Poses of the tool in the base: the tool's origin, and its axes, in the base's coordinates. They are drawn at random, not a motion.
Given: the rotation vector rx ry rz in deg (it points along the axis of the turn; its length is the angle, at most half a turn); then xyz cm.
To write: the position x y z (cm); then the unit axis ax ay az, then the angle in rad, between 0 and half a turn. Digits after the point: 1 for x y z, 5 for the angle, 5 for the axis.
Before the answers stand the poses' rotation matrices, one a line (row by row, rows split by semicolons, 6 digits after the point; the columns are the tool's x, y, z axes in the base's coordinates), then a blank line. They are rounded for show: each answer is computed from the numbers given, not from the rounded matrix.
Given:
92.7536 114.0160 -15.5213 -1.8 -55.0 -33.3
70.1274 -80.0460 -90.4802 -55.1 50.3 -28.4
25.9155 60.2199 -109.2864 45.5 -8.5 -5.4
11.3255 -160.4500 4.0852 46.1 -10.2 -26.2
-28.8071 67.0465 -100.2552 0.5 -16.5 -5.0
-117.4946 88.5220 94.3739 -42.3 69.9 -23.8
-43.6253 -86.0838 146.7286 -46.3 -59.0 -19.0
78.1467 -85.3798 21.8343 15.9 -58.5 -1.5
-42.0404 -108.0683 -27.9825 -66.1 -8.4 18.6
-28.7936 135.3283 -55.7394 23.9 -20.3 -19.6
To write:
-0.119045 0.949762 0.289448; 0.837828 0.252524 -0.484020; -0.532797 0.184887 -0.825799
-0.318271 -0.087973 -0.943909; -0.926142 -0.183724 0.329403; -0.202398 0.979033 -0.023001
-0.541472 0.835360 0.094772; -0.526346 -0.248936 -0.813013; -0.655567 -0.490107 0.574480
-0.935319 -0.144825 -0.322807; -0.128210 0.989110 -0.072274; 0.329759 -0.026212 -0.943701
-0.475054 0.474422 0.741112; -0.866128 -0.103370 -0.489017; -0.155391 -0.874207 0.460016
-0.093890 -0.728688 -0.678379; -0.630410 -0.483869 0.607004; -0.770564 0.484649 -0.413941
-0.873851 0.179378 -0.451894; 0.306951 -0.517255 -0.798892; -0.377048 -0.836822 0.396944
0.179229 -0.869124 -0.460978; -0.541123 0.304230 -0.783983; 0.821622 0.389958 -0.415776
-0.304202 0.680078 -0.667049; 0.270877 0.733083 0.623871; 0.913284 0.009094 -0.407223
-0.789375 -0.133956 0.599118; -0.517048 0.671210 -0.531168; -0.330980 -0.729063 -0.599098

-1.8 -55.0 -33.3 0.62758 0.77144 -0.10502 2.57953
-55.1 50.3 -28.4 0.50204 -0.57305 -0.64774 2.43796
45.5 -8.5 -5.4 0.20335 0.47253 -0.85754 2.22429
46.1 -10.2 -26.2 0.07039 -0.99720 0.02539 2.80825
0.5 -16.5 -5.0 -0.23231 0.54069 -0.80850 2.16422
-42.3 69.9 -23.8 -0.67225 0.50648 0.53996 3.05046
-46.3 -59.0 -19.0 -0.24841 -0.49017 0.83548 3.06517
15.9 -58.5 -1.5 0.66347 -0.72488 0.18537 2.05574
-66.1 -8.4 18.6 -0.35243 -0.90596 -0.23458 2.08194
23.9 -20.3 -19.6 -0.19303 0.90725 -0.37368 2.60339

